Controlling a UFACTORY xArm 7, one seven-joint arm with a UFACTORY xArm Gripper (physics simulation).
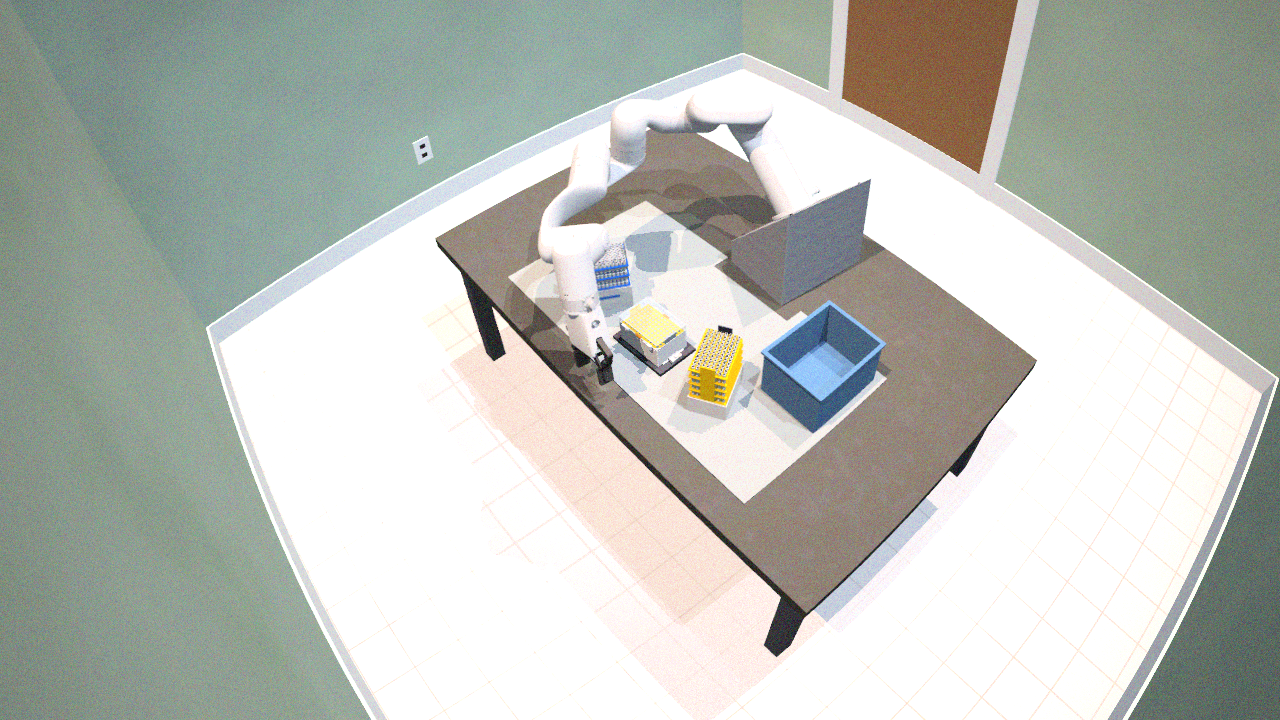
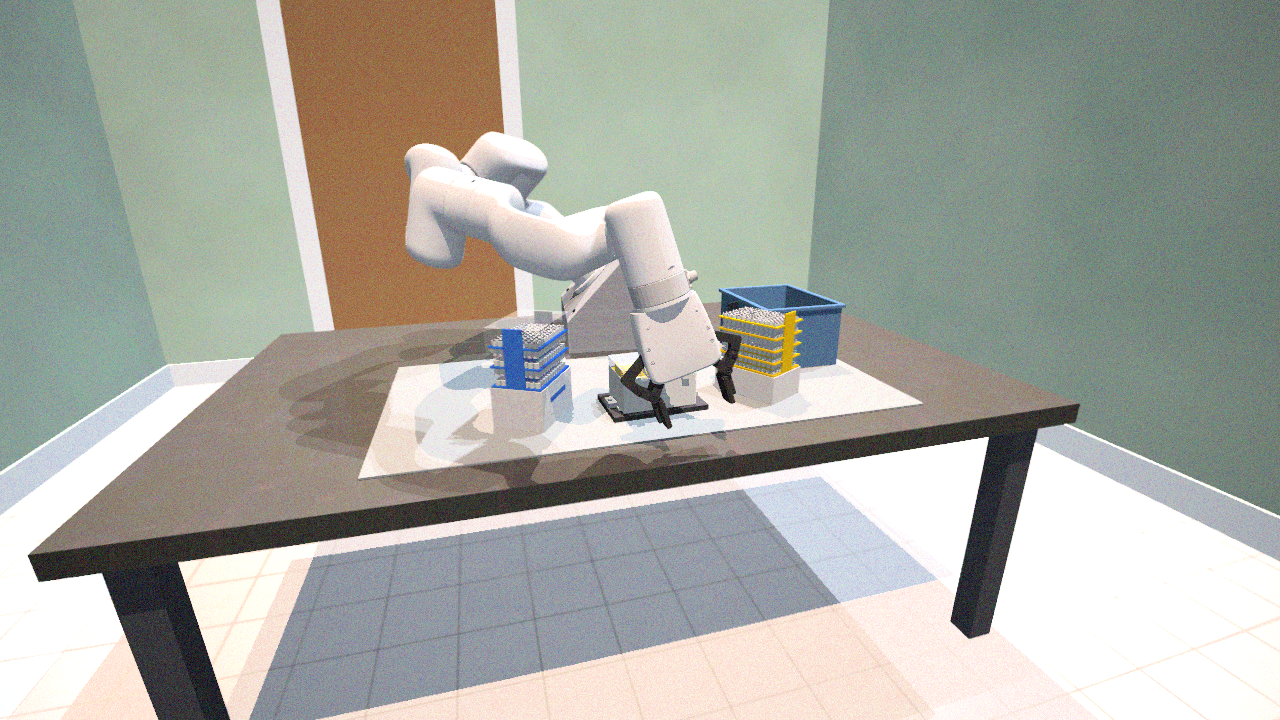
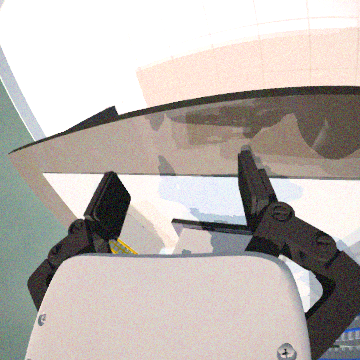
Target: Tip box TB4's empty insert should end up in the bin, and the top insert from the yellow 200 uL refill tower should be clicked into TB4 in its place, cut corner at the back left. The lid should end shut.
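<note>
Tip box TB4 (image 1: 667, 350) (image 2: 685, 390) (image 3: 192, 242) is a pale box on a black base, with a yellow insert (image 1: 654, 324) on top; its clear lid seems to be down, but the label is too small to read. My gripper (image 1: 593, 365) (image 2: 697, 410) (image 3: 176, 176) is open and empty, low at the table-edge side of the box, with its fingers spread along that side. Contact with the box cannot be told. The yellow refill tower (image 1: 713, 368) (image 2: 759, 345) (image 3: 123, 247) holds several stacked inserts. The blue bin (image 1: 790, 394) (image 2: 821, 336) stands beyond it.
A blue refill tower (image 1: 614, 274) (image 2: 529, 360) (image 3: 346, 338) stands on the other side of the box. A grey panel (image 1: 819, 241) (image 2: 597, 315) stands upright near the arm's base. The pale mat (image 1: 742, 474) (image 2: 386, 452) (image 3: 62, 185) lies under the box and towers.
</note>
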